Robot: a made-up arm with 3 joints. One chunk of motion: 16 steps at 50 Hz.
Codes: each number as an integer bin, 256 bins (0 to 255) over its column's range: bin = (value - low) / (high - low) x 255, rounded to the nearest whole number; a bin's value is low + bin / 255 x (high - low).
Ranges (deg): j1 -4..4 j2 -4..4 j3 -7..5
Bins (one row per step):
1: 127 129 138
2: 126 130 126
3: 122 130 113
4: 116 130 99
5: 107 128 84
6: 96 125 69
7: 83 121 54
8: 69 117 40
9: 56 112 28
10: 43 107 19
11: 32 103 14
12: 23 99 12
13: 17 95 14
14: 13 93 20
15: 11 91 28
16: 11 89 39
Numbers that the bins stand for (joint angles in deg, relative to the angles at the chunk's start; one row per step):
1: -0.02 0.05 -0.51
2: -0.05 0.08 -1.07
3: -0.17 0.08 -1.68
4: -0.36 0.08 -2.34
5: -0.64 0.02 -3.05
6: -0.99 -0.08 -3.75
7: -1.40 -0.20 -4.46
8: -1.84 -0.33 -5.12
9: -2.24 -0.49 -5.68
10: -2.65 -0.64 -6.11
11: -3.00 -0.77 -6.34
12: -3.28 -0.89 -6.44
13: -3.47 -1.02 -6.34
14: -3.59 -1.08 -6.06
15: -3.65 -1.15 -5.68
16: -3.65 -1.21 -5.16

